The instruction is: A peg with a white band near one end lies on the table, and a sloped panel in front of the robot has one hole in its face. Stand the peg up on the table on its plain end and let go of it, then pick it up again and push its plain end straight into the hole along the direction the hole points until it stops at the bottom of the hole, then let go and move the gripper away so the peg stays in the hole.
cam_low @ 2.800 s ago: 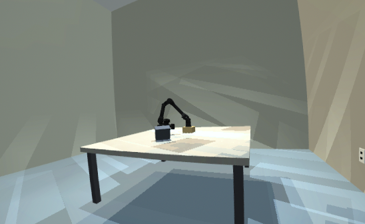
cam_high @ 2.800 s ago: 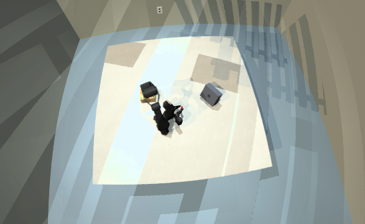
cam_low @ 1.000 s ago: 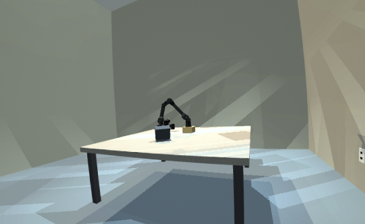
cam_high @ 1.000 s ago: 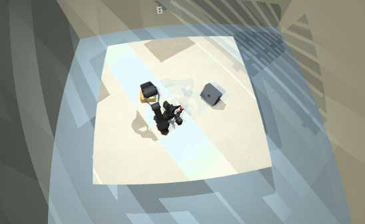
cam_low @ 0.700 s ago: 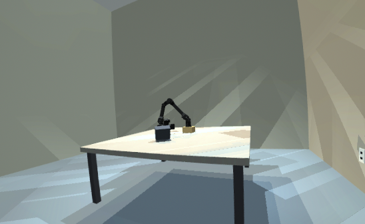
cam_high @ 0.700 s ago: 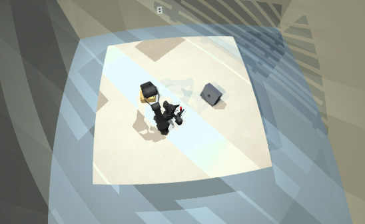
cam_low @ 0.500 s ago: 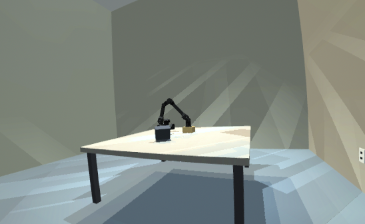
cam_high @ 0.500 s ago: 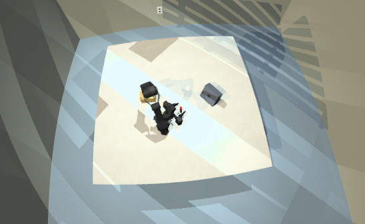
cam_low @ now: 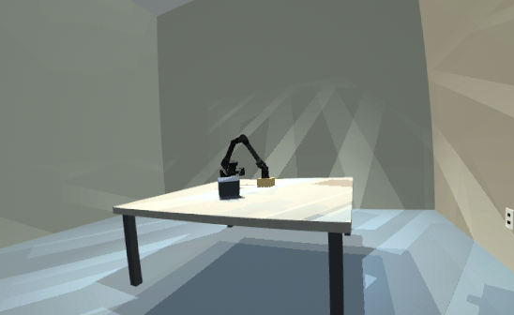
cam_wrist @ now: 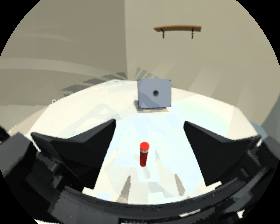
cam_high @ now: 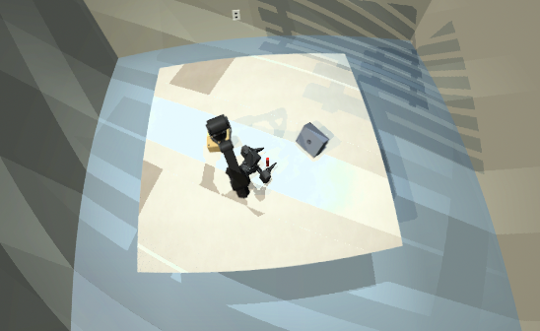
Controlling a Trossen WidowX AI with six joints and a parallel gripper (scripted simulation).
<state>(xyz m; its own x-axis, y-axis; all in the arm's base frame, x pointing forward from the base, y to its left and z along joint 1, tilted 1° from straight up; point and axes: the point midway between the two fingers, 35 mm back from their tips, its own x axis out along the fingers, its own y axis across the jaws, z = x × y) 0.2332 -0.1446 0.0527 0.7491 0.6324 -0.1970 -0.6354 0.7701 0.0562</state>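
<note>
The red peg is 1 cm behind my gripper tip and 6 cm below it. From my gripper tip the other things lie so: grey sloped panel 20 cm ahead, 12 cm to the left, 5 cm below.
</note>
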